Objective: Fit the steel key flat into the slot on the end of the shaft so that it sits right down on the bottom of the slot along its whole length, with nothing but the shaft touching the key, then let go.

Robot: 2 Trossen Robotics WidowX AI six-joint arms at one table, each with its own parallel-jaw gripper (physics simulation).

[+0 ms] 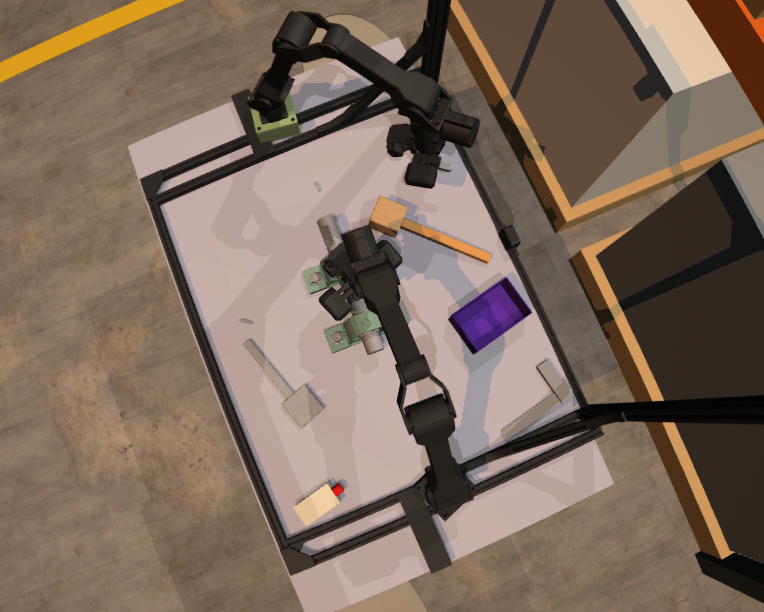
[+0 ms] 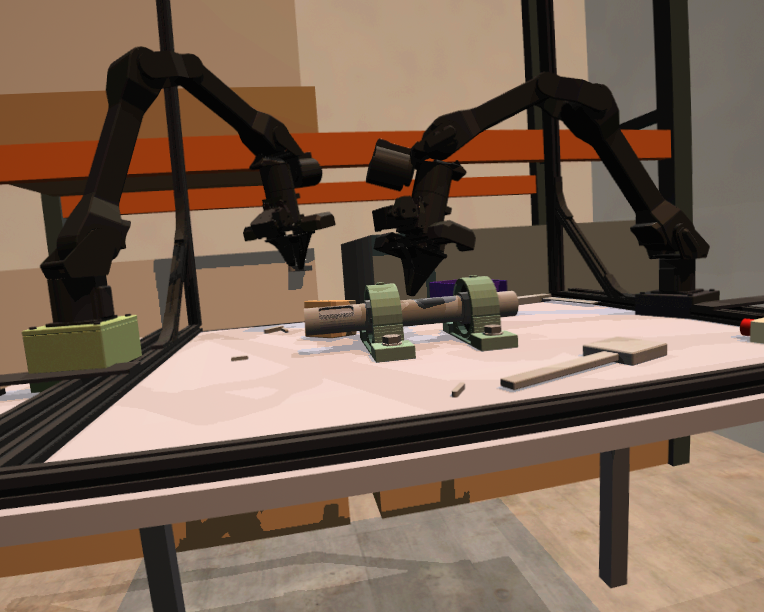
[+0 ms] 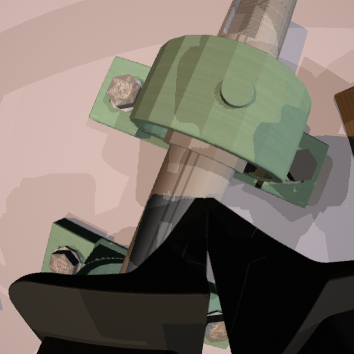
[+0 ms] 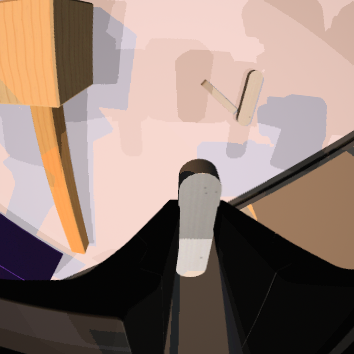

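Seen in the pictures: left gripper, fingertip midpoint: (image 2: 410, 295) (image 3: 203, 206); right gripper, fingertip midpoint: (image 1: 432, 163) (image 2: 297, 269) (image 4: 195, 208); left arm's base, origin of the base link: (image 1: 445, 488) (image 2: 676, 292); right arm's base, origin of the base link: (image 1: 272, 109) (image 2: 83, 322).
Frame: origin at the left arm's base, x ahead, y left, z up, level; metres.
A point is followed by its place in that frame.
The steel key (image 4: 199, 215) {x 0.528, y -0.465, z 0.090 m} (image 1: 446, 167) {x 0.496, y -0.480, z 0.089 m} (image 2: 296, 279) is a grey bar with rounded ends, sticking out past the fingertips of my right gripper (image 4: 195, 208) {x 0.525, y -0.465, z 0.082 m} (image 2: 297, 264) {x 0.525, y -0.465, z 0.082 m}. That gripper is shut on it, high above the table, off the shaft's slotted end. The shaft (image 1: 328, 230) {x 0.584, y -0.205, z 0.031 m} (image 2: 315, 326) {x 0.610, y -0.197, z 0.006 m} (image 3: 212, 175) {x 0.477, y -0.171, z 0.030 m} lies level through two green bearing blocks (image 2: 382, 306) {x 0.531, y -0.139, z 0.029 m} (image 2: 478, 293) {x 0.398, y -0.087, z 0.036 m}. Its slot (image 2: 336, 312) {x 0.577, y -0.194, z 0.023 m} (image 3: 231, 17) {x 0.571, y -0.185, z 0.019 m} is on the end beyond one block and looks empty. My left gripper (image 3: 203, 206) {x 0.464, y -0.166, z 0.036 m} (image 2: 414, 291) {x 0.464, y -0.166, z 0.036 m} is shut and empty, close over the shaft between the blocks; contact is unclear.
A wooden mallet (image 1: 389, 215) {x 0.517, y -0.328, z 0.027 m} (image 4: 60, 175) {x 0.424, y -0.384, z -0.004 m} lies beside the shaft, with a purple tray (image 1: 517, 294) {x 0.191, y -0.407, z 0.026 m} farther right. A grey mallet (image 1: 302, 405) {x 0.346, y 0.102, z -0.024 m} (image 2: 624, 350) {x 0.376, y 0.122, z -0.023 m}, a metal square (image 1: 551, 381) {x -0.002, y -0.335, z -0.022 m}, a red-capped bottle (image 1: 317, 503) {x 0.167, y 0.223, z -0.011 m} and small loose bars (image 1: 317, 186) {x 0.702, y -0.270, z -0.033 m} (image 1: 246, 321) {x 0.576, y 0.068, z -0.033 m} (image 4: 250, 97) {x 0.576, y -0.494, z -0.030 m} lie around.
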